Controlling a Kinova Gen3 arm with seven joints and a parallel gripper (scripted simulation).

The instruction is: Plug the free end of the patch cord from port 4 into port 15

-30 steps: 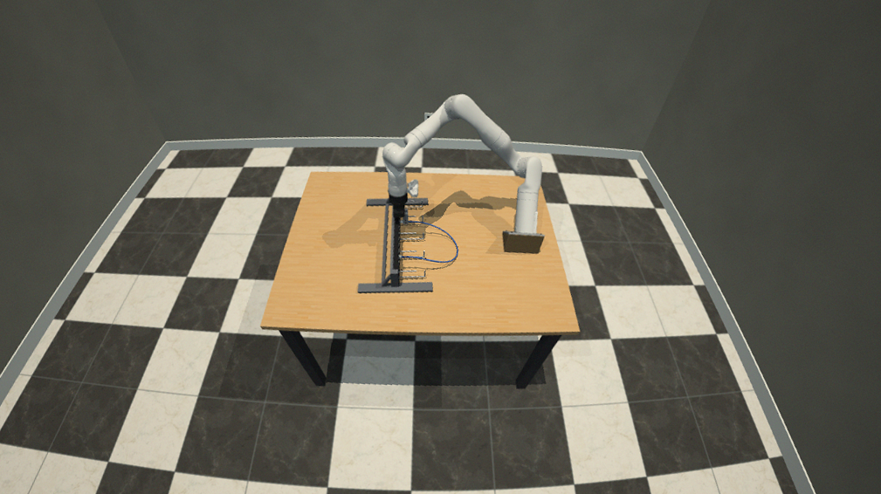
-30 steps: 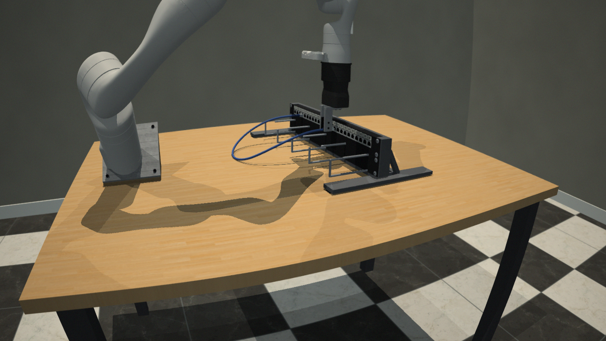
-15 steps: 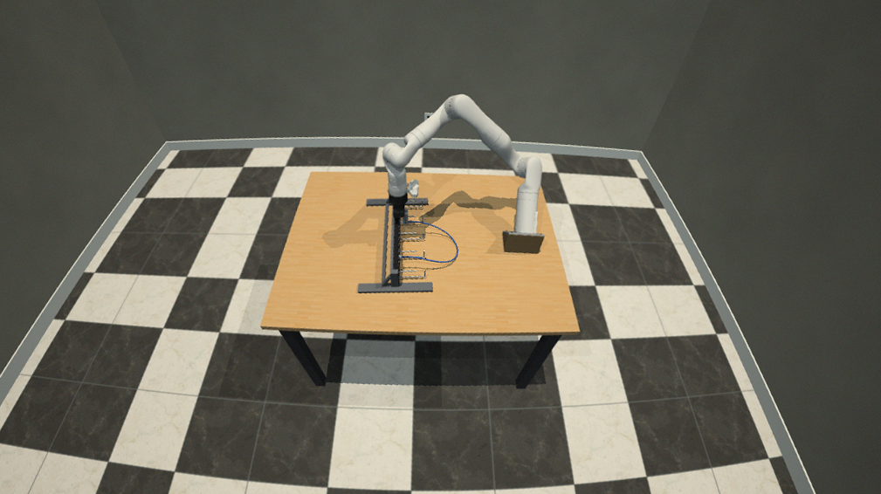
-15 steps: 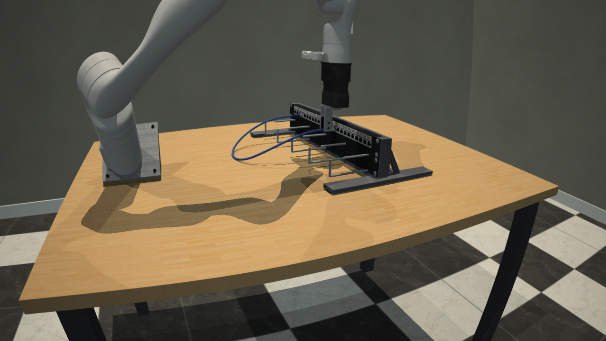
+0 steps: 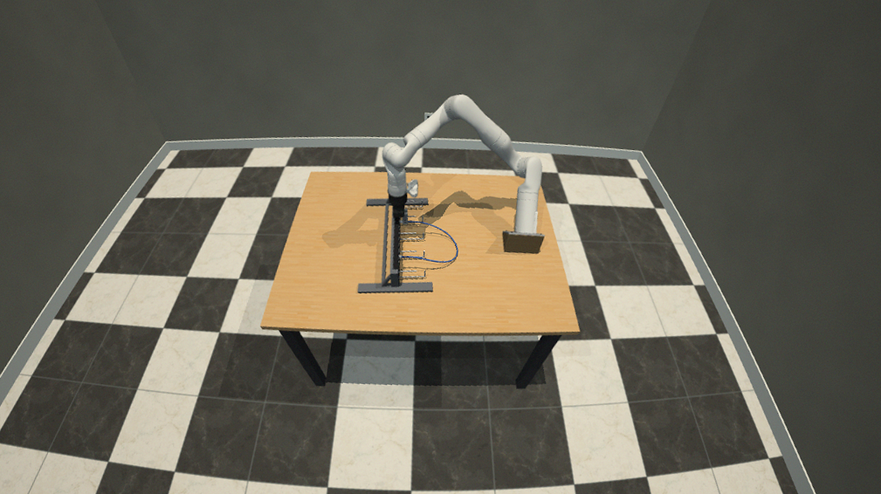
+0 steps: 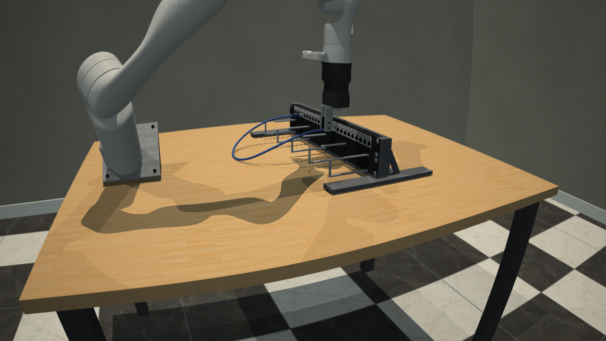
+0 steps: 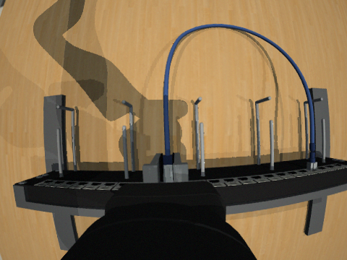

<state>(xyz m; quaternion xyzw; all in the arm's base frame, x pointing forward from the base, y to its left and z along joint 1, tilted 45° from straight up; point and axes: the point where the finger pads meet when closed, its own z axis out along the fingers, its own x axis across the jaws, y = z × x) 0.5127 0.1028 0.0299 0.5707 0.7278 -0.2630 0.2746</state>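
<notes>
Now: the plug 10 mm ahead of my hand and 10 mm below it.
</notes>
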